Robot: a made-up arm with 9 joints.
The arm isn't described. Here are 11 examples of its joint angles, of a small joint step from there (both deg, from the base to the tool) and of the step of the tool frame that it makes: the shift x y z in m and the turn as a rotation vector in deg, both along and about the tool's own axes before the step.
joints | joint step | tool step
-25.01 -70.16 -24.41 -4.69 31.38 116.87 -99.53 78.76 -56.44 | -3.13 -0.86 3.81 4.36 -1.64 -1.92 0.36 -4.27 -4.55 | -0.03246 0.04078 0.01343 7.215 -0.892 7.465
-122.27 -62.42 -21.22 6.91 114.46 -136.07 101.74 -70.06 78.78 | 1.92 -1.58 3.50 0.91 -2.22 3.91 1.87 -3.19 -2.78 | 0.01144 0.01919 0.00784 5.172 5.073 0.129
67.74 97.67 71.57 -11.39 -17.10 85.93 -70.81 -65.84 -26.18 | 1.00 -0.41 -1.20 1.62 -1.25 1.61 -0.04 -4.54 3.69 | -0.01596 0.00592 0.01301 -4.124 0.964 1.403
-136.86 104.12 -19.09 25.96 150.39 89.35 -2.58 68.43 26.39 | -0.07 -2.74 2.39 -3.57 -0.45 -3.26 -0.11 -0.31 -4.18 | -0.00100 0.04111 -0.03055 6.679 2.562 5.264
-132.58 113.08 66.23 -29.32 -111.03 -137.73 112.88 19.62 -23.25 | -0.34 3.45 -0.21 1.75 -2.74 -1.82 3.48 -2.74 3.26 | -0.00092 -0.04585 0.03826 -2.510 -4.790 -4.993
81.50 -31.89 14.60 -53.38 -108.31 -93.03 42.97 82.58 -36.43 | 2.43 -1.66 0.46 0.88 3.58 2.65 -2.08 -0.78 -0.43 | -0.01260 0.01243 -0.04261 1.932 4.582 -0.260
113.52 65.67 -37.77 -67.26 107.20 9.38 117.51 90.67 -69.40 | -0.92 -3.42 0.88 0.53 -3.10 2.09 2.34 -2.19 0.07 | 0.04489 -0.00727 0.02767 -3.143 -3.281 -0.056
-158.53 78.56 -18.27 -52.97 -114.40 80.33 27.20 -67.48 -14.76 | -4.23 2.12 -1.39 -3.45 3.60 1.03 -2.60 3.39 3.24 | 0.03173 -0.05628 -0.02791 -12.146 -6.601 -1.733
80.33 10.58 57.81 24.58 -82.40 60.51 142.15 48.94 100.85 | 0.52 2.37 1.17 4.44 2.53 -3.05 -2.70 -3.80 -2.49 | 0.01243 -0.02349 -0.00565 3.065 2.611 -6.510
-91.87 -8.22 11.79 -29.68 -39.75 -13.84 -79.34 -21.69 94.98 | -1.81 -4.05 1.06 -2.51 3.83 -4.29 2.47 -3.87 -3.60 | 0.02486 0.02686 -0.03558 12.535 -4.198 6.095
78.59 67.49 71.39 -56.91 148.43 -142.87 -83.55 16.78 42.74 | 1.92 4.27 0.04 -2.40 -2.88 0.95 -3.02 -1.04 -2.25 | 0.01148 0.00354 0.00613 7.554 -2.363 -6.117
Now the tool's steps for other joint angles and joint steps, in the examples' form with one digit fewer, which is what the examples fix.
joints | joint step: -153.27 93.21 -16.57 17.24 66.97 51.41 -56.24 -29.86 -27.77 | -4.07 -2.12 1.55 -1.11 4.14 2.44 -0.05 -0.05 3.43
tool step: 0.0015 -0.0333 0.0346 -0.46 -10.30 1.45
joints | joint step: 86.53 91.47 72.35 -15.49 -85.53 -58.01 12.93 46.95 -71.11 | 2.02 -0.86 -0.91 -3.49 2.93 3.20 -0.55 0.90 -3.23
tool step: -0.0085 -0.0198 -0.0005 5.79 0.59 -4.14
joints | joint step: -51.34 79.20 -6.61 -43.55 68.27 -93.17 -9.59 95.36 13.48 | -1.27 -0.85 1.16 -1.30 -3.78 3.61 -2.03 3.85 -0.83
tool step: -0.0203 0.0138 -0.0039 3.17 3.62 -0.63
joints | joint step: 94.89 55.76 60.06 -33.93 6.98 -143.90 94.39 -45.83 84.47 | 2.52 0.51 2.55 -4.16 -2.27 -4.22 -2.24 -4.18 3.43
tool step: 0.0161 -0.0168 0.0393 -3.09 -11.99 -3.55
